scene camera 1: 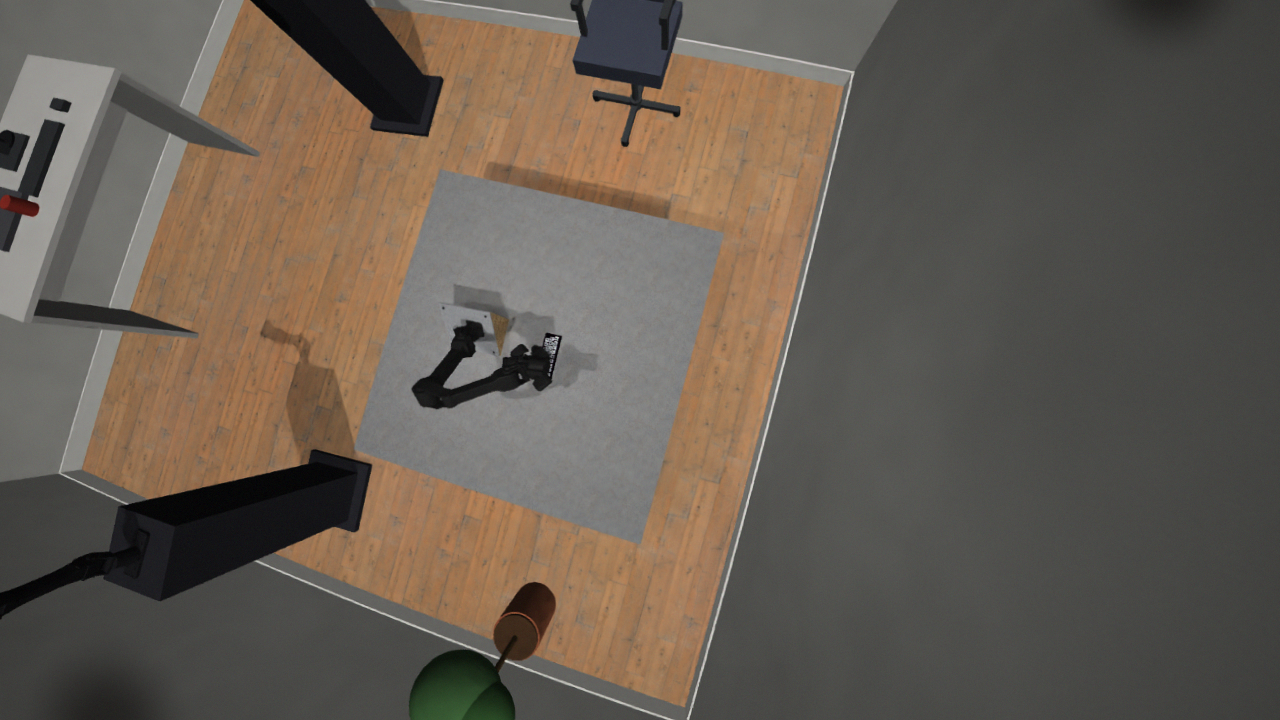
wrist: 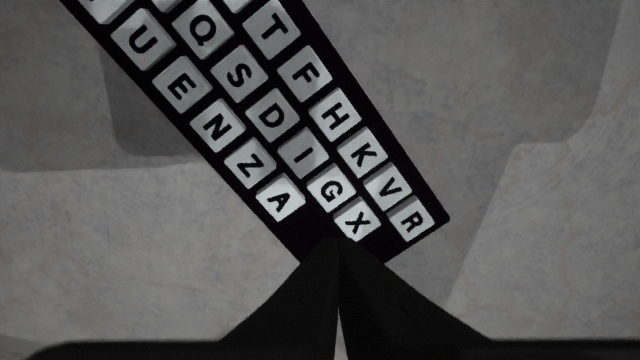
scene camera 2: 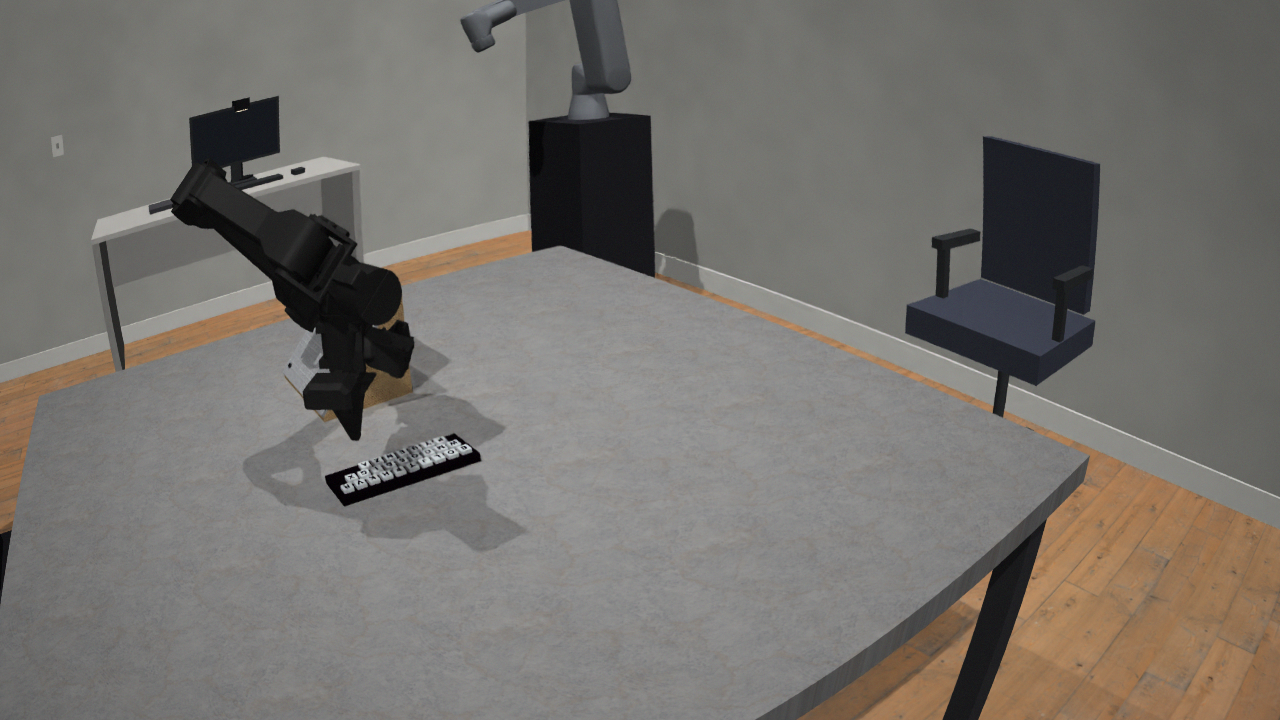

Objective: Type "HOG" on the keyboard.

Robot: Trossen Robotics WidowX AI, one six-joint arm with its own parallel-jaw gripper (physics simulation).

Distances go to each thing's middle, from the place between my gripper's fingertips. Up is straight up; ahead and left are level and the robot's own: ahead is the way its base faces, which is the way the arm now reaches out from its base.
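I key [wrist: 303,153]: 2 cm to the left of my hand, 4 cm below. Black keyboard [scene camera 2: 334,480]: from my hand, 1 cm ahead, 5 cm to the left, 5 cm below. H key [wrist: 334,114]: 2 cm ahead of my hand, 2 cm to the left, 4 cm below. G key [wrist: 330,187]: my hand 4 cm above it.
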